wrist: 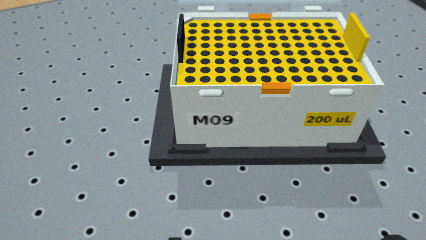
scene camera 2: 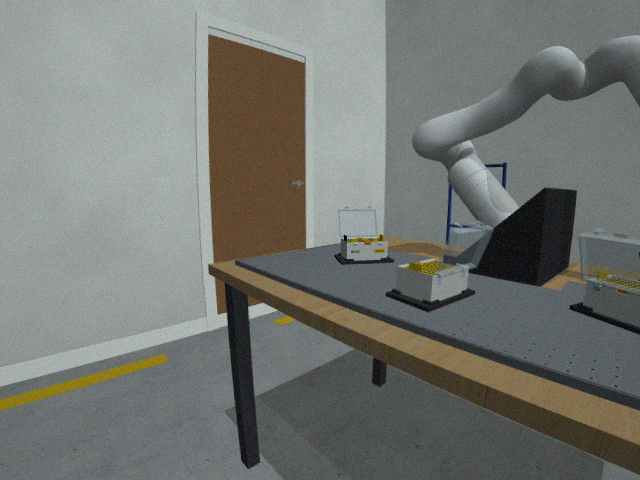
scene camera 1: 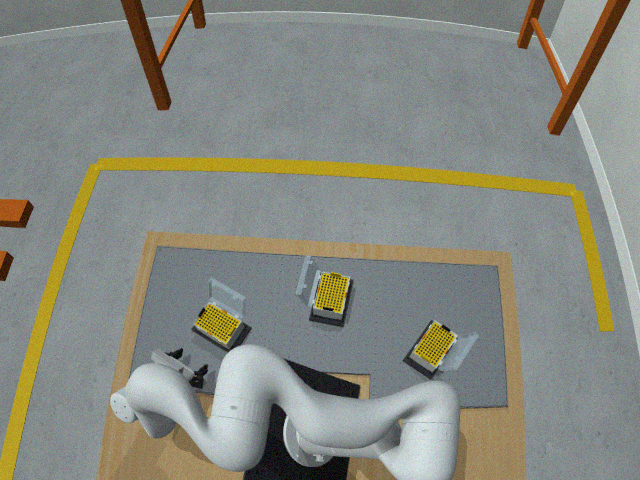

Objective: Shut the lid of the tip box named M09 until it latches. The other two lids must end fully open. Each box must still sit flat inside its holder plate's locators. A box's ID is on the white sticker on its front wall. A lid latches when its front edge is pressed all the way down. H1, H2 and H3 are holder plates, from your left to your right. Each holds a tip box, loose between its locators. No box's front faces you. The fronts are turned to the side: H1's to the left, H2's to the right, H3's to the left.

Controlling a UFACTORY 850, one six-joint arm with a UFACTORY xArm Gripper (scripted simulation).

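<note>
There is a holder plate (wrist: 164, 120) that I can see.
</note>
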